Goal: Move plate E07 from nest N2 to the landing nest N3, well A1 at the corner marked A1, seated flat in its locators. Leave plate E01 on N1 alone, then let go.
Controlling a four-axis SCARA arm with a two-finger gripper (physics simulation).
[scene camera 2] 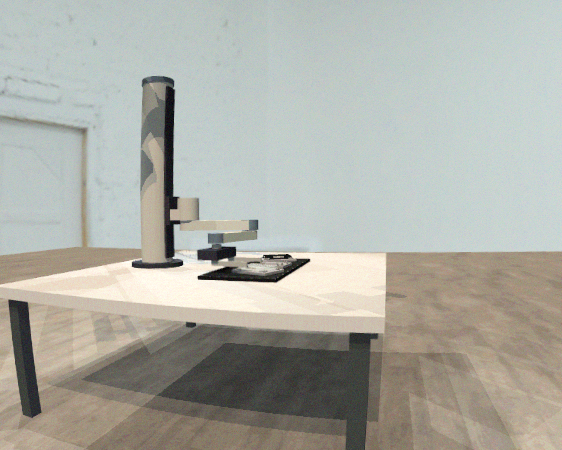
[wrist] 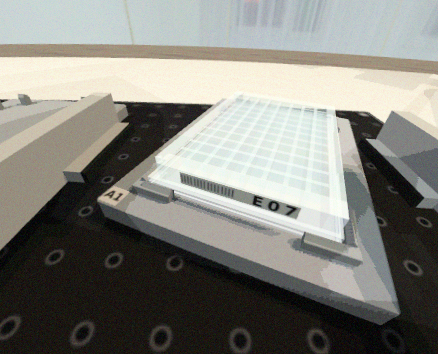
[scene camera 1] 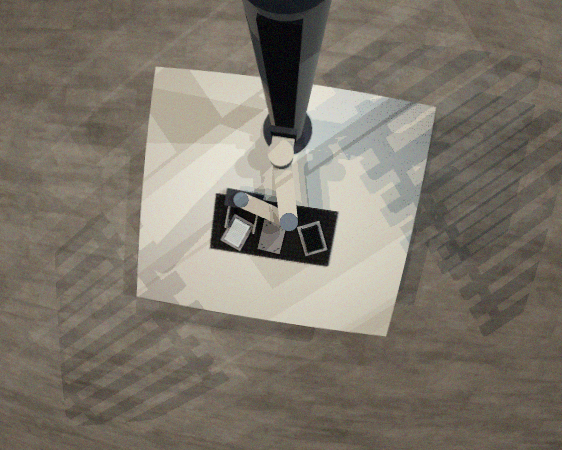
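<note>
Plate E07 (scene camera 1: 237, 232) (scene camera 2: 261, 268) (wrist: 255, 150), clear with a grid of wells, lies in a grey nest (scene camera 1: 241, 247) (wrist: 210, 230), leftmost in scene camera 1. It looks level between the corner locators. The A1 tag is at the nest's near left corner in the wrist view. My gripper (scene camera 1: 240, 228) (scene camera 2: 223, 261) (wrist: 246, 119) is open and empty; its fingers stand either side of the nest, with gaps to the plate. A grey nest (scene camera 1: 270, 240) without a plate is in the middle. A dark plate (scene camera 1: 313, 238) (scene camera 2: 277, 256), apparently E01, is in the rightmost nest. Nest numbers are unreadable.
The nests stand on a black perforated board (scene camera 1: 295, 255) (scene camera 2: 215, 276) (wrist: 200, 305) on the pale table (scene camera 1: 320, 300) (scene camera 2: 150, 295) (wrist: 165, 80). The arm's column (scene camera 1: 282, 65) (scene camera 2: 153, 175) stands behind the board. The folded arm links (scene camera 1: 286, 192) (scene camera 2: 220, 225) pass over the middle nest.
</note>
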